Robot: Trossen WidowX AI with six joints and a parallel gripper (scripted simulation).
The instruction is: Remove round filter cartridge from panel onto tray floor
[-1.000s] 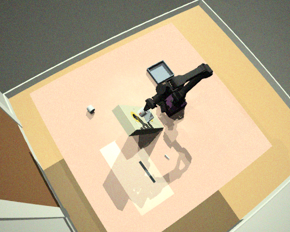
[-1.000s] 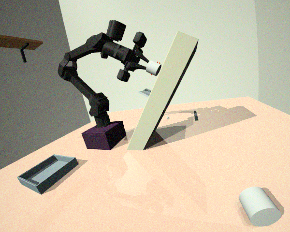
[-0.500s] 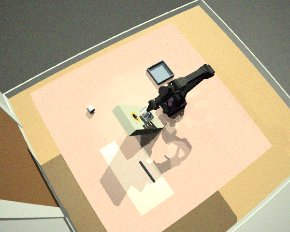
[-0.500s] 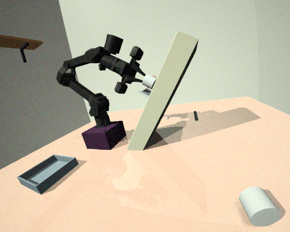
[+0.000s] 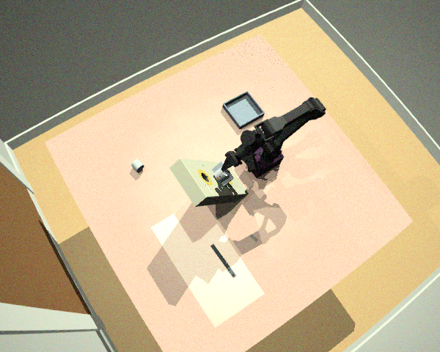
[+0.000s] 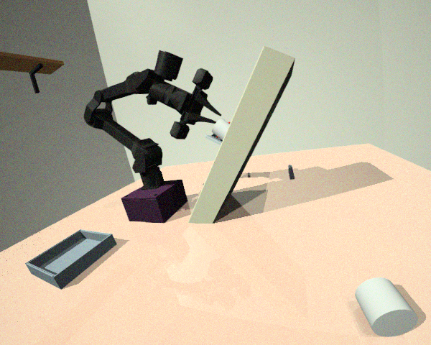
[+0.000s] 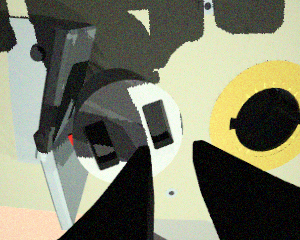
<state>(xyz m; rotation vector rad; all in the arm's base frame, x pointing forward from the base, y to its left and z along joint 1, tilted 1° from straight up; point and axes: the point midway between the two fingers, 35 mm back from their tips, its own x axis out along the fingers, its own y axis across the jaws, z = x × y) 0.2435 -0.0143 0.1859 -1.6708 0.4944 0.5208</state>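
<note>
Now: gripper tip 2 cm above the round filter cartridge. The rest, counted from my gripper tip: blue-grey tray: 35 cm behind, 26 cm to the right, 24 cm below.
</note>
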